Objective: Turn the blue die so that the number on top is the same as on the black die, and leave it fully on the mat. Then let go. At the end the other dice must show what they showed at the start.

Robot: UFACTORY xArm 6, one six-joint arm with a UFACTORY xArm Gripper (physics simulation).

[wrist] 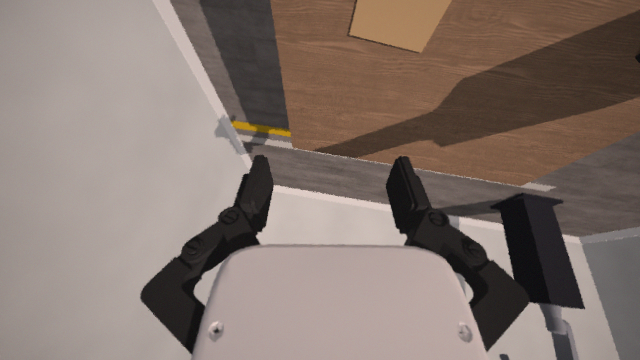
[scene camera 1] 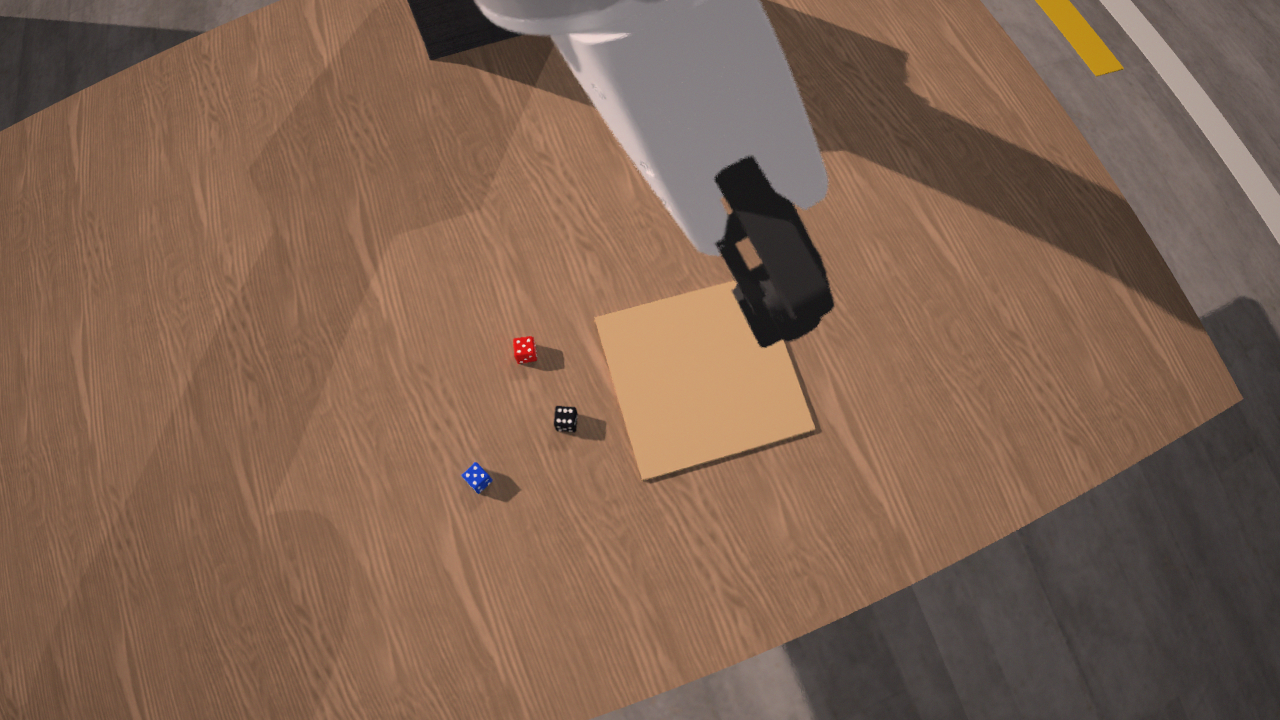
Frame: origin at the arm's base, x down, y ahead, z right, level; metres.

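Seen in the pictures: gripper, fingertip midpoint: (wrist: 330, 170) (scene camera 1: 741, 236).
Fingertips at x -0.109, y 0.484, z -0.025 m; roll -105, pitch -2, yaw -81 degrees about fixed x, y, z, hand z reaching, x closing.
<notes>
Pixels of each thing's top centre, then the offset from my fingertips to it. Level surfaces: height alone.
- blue die, top centre: (scene camera 1: 475, 475) dx +0.327, dy -0.048, dz +0.167 m
- black die, top centre: (scene camera 1: 564, 415) dx +0.327, dy -0.069, dz +0.087 m
- red die, top centre: (scene camera 1: 523, 346) dx +0.327, dy -0.136, dz +0.098 m
- square tan mat, top centre: (scene camera 1: 703, 372) dx +0.339, dy -0.068, dz -0.027 m
- wooden table, surface height: dx +0.343 m
The blue die (scene camera 1: 477, 477) lies on the table at the lower left of the mat, turned at an angle, with what looks like five on top. The black die (scene camera 1: 565, 419) stands between it and the mat and shows six on top. The red die (scene camera 1: 524, 349) is farther back and shows five on top. The square tan mat (scene camera 1: 707, 385) (wrist: 397, 22) lies right of the dice, partly behind the gripper in the scene view. My gripper (scene camera 1: 750, 253) (wrist: 330, 170) is open and empty, raised above the mat's back right corner and tilted. The dice do not show in the wrist view.
The wooden table (scene camera 1: 268, 358) (wrist: 340, 95) carries the dice and mat. The white arm (scene camera 1: 707, 107) reaches in from the back. Its shadows fall across the table. A dark box-shaped object (wrist: 540, 250) shows at the right of the wrist view.
</notes>
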